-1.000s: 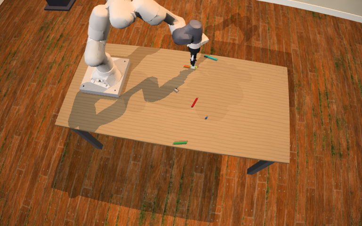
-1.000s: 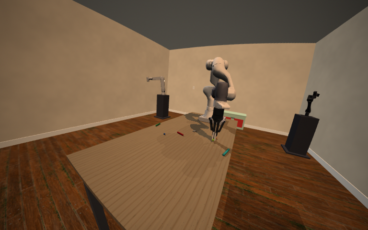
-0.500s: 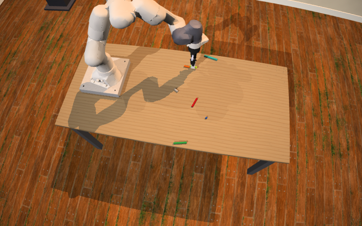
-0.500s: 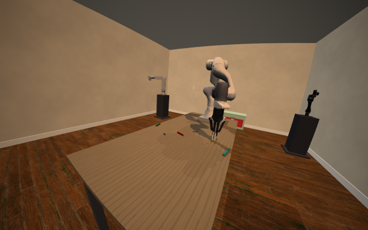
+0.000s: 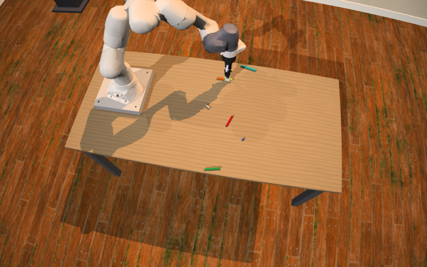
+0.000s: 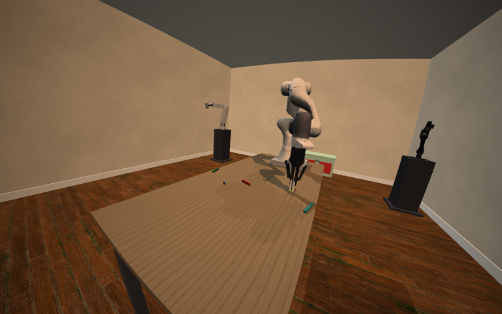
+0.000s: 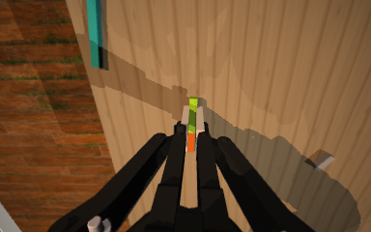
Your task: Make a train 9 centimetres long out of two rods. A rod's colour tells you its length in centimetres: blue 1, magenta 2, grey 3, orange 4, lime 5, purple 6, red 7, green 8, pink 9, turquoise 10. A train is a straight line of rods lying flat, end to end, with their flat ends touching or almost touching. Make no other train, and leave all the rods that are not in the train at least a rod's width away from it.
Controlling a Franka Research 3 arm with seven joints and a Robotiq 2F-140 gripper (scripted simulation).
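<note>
Right now the orange rod is 5 cm behind my hand and 4 cm below it. Round my hand: grey rod 20 cm to the right, 8 cm behind, 4 cm below; then lime rod 3 cm below; then turquoise rod 12 cm to the left, 11 cm ahead, 4 cm below.
</note>
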